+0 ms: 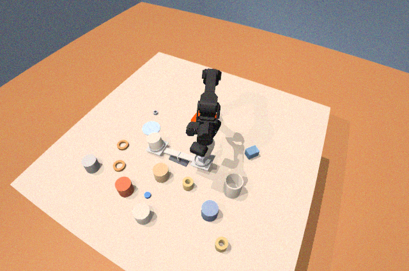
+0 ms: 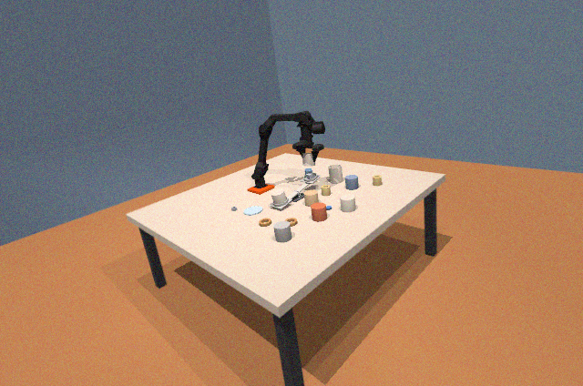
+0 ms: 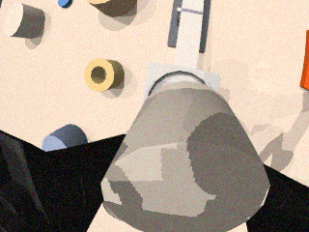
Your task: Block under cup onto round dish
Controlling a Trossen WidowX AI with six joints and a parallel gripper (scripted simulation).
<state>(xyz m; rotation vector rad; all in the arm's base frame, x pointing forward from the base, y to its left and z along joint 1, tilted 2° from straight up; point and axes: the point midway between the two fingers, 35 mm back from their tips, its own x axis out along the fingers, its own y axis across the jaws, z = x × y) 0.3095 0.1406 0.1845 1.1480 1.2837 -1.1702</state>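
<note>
My gripper tip is 20 mm to the right of the pale grey cup and 10 mm below it. From my gripper tip the other things lie so: balance (130 mm to the right, 130 mm below, 10 mm ahead); tan cup (140 mm to the right, 130 mm below, 130 mm ahead); grey block (80 mm below, 10 mm to the right).
</note>
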